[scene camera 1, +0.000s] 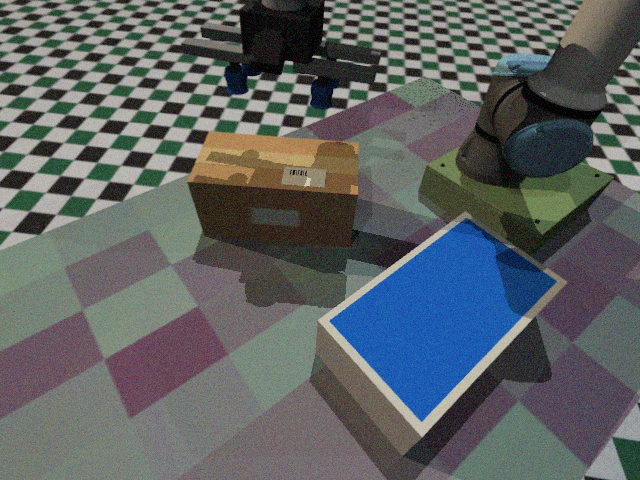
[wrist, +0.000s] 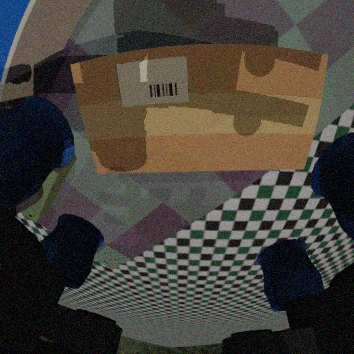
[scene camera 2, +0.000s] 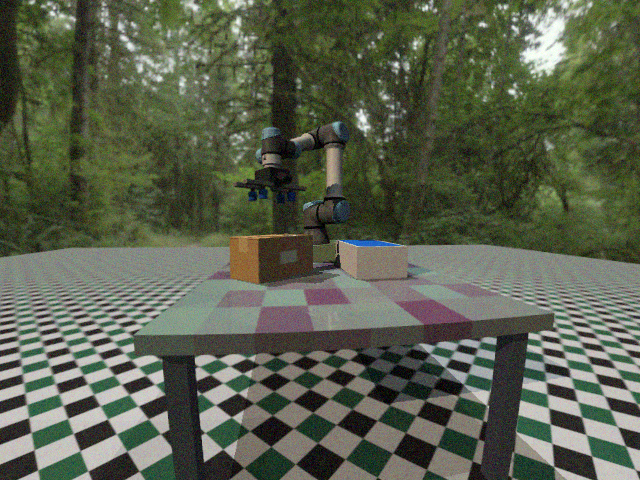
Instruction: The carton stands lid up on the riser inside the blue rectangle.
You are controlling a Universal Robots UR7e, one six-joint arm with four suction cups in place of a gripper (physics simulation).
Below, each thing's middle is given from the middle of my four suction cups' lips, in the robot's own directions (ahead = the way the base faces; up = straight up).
I see my suction cup 30 mm short of the brown carton (scene camera 1: 255, 187) and 230 mm above it. The rest, counted from my suction cup: riser (scene camera 1: 408, 344): 40 mm ahead, 400 mm to the left, 250 mm below.
